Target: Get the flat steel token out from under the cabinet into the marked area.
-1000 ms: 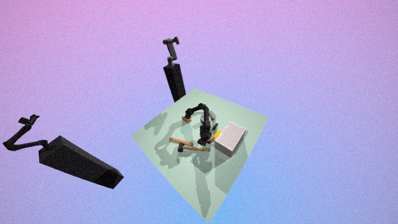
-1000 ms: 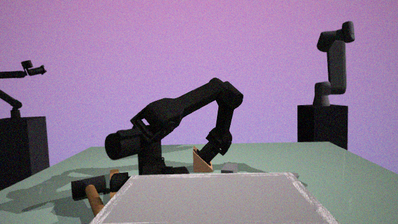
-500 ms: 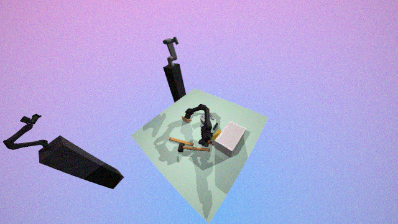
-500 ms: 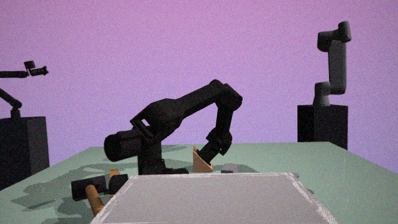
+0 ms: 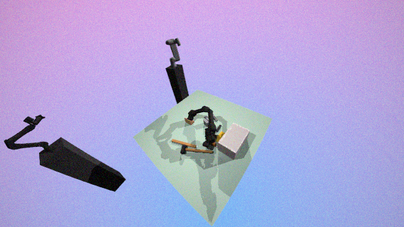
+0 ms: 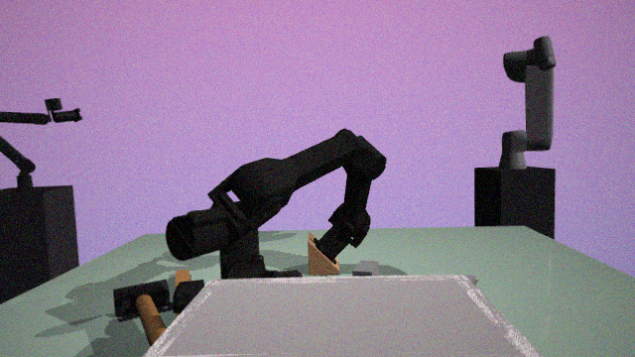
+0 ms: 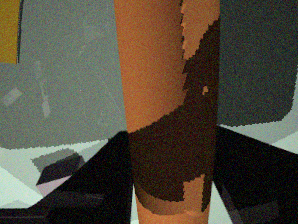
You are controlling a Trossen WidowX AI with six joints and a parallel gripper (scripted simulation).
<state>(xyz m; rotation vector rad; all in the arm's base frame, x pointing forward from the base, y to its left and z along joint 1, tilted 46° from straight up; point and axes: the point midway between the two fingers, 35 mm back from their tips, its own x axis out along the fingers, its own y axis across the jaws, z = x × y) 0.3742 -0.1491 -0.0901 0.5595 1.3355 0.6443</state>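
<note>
The small grey piece is 40 mm to the left of my gripper tip and 30 mm behind it. From my gripper tip the other things lie so: grey tool 410 mm to the left, 180 mm behind; then flat wooden stick 250 mm behind, 140 mm to the right; then grey block 220 mm to the left, 160 mm behind, 30 mm above.
</note>
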